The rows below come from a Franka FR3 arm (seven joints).
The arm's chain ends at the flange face. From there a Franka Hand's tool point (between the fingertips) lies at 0.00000 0.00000 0.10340 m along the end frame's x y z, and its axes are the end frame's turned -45 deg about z.
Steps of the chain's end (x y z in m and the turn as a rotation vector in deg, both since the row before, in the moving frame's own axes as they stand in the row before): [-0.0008, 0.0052, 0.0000, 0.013, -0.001, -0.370]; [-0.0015, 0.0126, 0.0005, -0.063, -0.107, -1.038]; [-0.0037, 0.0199, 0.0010, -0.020, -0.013, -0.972]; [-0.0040, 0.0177, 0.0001, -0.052, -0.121, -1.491]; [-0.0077, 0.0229, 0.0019, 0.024, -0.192, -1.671]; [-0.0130, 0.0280, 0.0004, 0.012, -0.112, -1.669]
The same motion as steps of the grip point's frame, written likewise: [-0.0042, 0.0031, 0.0000, 0.010, 0.008, -0.370]; [-0.0102, 0.0078, 0.0005, 0.031, -0.120, -1.038]; [-0.0167, 0.0115, 0.0010, -0.005, -0.023, -0.972]; [-0.0156, 0.0096, 0.0001, 0.049, -0.122, -1.491]; [-0.0219, 0.0105, 0.0019, 0.153, -0.119, -1.671]; [-0.0291, 0.0105, 0.0004, 0.088, -0.071, -1.669]
